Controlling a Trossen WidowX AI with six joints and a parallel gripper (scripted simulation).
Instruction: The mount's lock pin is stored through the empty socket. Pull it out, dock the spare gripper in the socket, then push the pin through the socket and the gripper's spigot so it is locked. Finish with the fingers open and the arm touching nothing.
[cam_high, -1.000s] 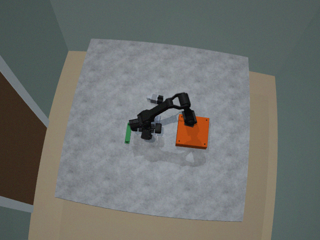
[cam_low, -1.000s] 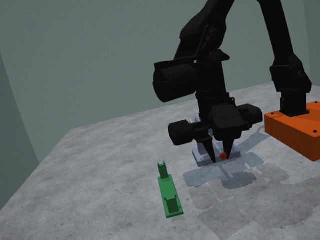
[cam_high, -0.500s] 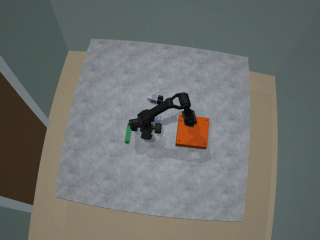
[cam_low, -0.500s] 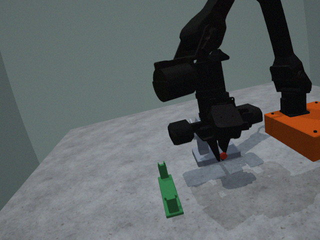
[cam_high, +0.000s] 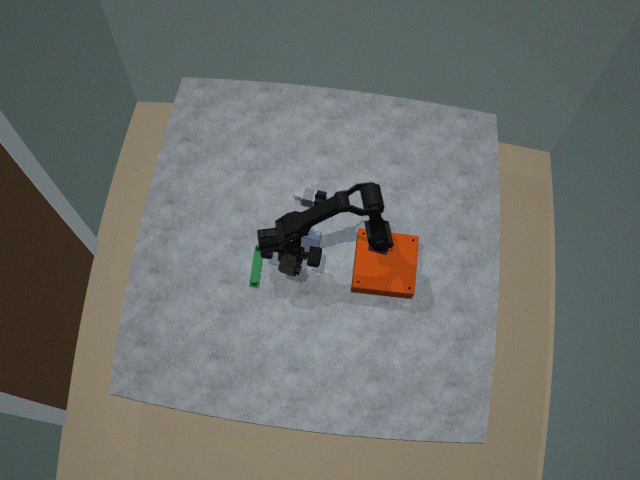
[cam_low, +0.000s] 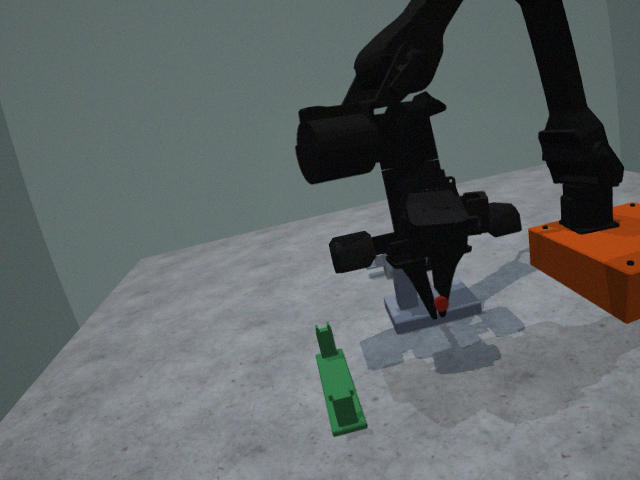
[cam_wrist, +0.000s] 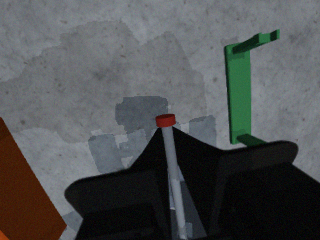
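Now: gripper tip 11 cm short of the green cradle, 2 cm to the right of it and 3 cm above it. From my gripper tip the other things lie so: spare gripper 1 cm ahead, 26 cm to the right, 2 cm below; then grey mount 11 cm to the right.
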